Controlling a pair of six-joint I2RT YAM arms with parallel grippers.
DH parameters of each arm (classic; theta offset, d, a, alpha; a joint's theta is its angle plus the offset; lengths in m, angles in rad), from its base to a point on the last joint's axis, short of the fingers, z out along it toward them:
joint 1: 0 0.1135 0.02 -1.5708
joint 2: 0 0 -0.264 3.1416
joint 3: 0.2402 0 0.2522 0
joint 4: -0.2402 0 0.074 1.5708
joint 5: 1.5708 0 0 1.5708
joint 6: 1.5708 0.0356 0 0
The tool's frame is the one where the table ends.
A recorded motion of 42 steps. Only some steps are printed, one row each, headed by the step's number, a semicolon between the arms.
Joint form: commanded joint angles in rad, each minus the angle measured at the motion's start. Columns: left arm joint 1, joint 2, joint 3, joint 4, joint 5, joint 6; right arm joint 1, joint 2, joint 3, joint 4, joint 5, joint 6.
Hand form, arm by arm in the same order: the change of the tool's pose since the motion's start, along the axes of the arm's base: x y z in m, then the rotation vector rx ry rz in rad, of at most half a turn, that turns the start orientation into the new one. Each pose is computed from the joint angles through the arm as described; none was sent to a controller.
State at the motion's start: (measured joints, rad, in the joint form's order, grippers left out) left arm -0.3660 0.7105 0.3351 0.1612 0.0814 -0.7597; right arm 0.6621 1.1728 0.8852 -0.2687 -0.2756 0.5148
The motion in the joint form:
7: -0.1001 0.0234 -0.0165 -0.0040 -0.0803 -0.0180; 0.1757 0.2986 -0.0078 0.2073 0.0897 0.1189
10: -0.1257 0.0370 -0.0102 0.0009 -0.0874 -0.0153; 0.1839 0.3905 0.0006 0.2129 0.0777 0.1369
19: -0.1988 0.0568 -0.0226 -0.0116 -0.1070 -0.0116; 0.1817 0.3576 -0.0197 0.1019 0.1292 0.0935
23: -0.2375 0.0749 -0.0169 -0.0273 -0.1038 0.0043; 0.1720 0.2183 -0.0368 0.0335 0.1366 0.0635
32: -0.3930 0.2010 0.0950 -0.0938 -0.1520 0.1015; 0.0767 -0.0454 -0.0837 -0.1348 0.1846 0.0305
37: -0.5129 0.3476 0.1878 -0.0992 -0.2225 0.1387; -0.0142 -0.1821 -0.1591 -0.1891 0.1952 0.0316
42: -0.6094 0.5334 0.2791 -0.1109 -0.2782 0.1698; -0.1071 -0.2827 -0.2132 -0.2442 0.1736 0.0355
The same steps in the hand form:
7: -0.0048 -0.0142 -0.0100 0.0192 0.0403 -0.0178; 0.0068 0.0714 -0.0654 -0.0536 0.1223 0.0358
10: -0.0050 -0.0190 -0.0094 0.0246 0.0402 -0.0371; 0.0115 0.0813 -0.0900 -0.0992 0.1930 0.0409
19: -0.0107 -0.0301 -0.0183 0.0555 0.0742 -0.0922; 0.0036 0.0687 -0.0951 -0.2101 0.2062 0.0221
23: -0.0132 -0.0370 -0.0209 0.0839 0.0902 -0.1384; -0.0082 0.0507 -0.0663 -0.1854 0.1473 0.0251
32: -0.0147 -0.0722 -0.0105 0.2282 0.0916 -0.2778; -0.0253 -0.0047 -0.0303 -0.1810 0.0802 -0.0895
37: -0.0140 -0.1072 -0.0080 0.3214 0.0927 -0.3453; -0.0349 -0.0397 -0.0320 -0.1769 0.0800 -0.1896
42: -0.0126 -0.1451 -0.0203 0.4416 0.1268 -0.4074; -0.0429 -0.0666 -0.0366 -0.1664 0.1050 -0.2668

